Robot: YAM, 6 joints.
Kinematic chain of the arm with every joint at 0, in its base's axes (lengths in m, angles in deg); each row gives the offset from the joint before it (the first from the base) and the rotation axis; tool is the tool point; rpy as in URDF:
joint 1: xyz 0 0 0.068 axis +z
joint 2: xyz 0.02 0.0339 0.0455 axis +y
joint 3: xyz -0.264 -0.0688 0 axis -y
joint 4: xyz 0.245 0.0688 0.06 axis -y
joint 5: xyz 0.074 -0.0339 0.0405 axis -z
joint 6: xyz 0.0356 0 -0.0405 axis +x
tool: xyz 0 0 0 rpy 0 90 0
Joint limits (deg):
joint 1: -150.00..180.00
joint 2: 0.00..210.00
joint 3: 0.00..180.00
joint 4: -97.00..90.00
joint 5: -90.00..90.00
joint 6: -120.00..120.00
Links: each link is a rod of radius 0.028 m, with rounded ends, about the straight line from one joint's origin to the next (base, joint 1, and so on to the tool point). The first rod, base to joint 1, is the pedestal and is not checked.
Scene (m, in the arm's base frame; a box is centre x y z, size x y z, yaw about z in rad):
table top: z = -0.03
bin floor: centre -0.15 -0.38 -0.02 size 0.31 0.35 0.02 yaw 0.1
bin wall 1: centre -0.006 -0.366 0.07 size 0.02 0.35 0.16 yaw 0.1
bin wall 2: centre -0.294 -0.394 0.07 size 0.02 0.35 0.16 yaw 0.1
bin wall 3: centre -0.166 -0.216 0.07 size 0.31 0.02 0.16 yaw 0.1
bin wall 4: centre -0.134 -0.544 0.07 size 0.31 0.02 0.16 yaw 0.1
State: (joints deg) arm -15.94 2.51 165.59 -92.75 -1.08 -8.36
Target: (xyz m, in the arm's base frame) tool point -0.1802 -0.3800 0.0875
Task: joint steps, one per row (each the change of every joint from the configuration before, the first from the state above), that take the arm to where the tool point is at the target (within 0.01 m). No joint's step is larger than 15 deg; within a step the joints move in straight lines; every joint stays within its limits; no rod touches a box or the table.
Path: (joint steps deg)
1: -9.89 13.79 -6.02 1.75 0.72 0.00
2: -9.89 13.79 -6.02 1.75 0.71 0.00
3: -9.89 13.79 -6.03 1.75 0.72 0.00
4: -9.90 13.80 -6.02 1.75 0.72 0.00
5: -9.89 13.79 -6.02 1.75 0.71 0.00
6: -9.89 13.79 -6.02 1.75 0.72 0.00
7: -9.89 13.79 -6.02 1.75 0.72 0.00
8: -9.89 13.79 -6.02 1.75 0.71 0.00
9: -9.89 13.79 -6.03 1.74 0.72 0.00
10: -9.90 13.80 -6.02 1.75 0.72 0.00

